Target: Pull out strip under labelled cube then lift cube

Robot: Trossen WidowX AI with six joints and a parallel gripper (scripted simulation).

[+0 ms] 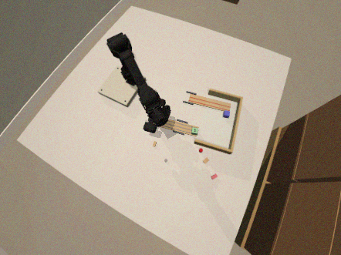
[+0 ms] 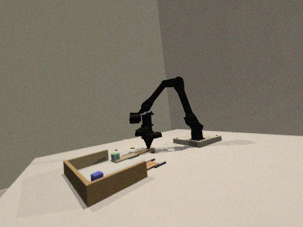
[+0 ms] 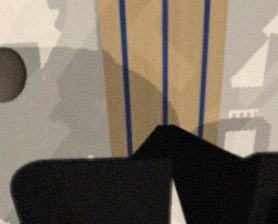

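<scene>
My gripper tip is 290 mm short of the red ball, 30 mm to the left of it and 10 mm below it. Also, from my gripper tip: grey ball 150 mm ahead, 160 mm to the right; then pink block 400 mm ahead, 110 mm to the right.
</scene>
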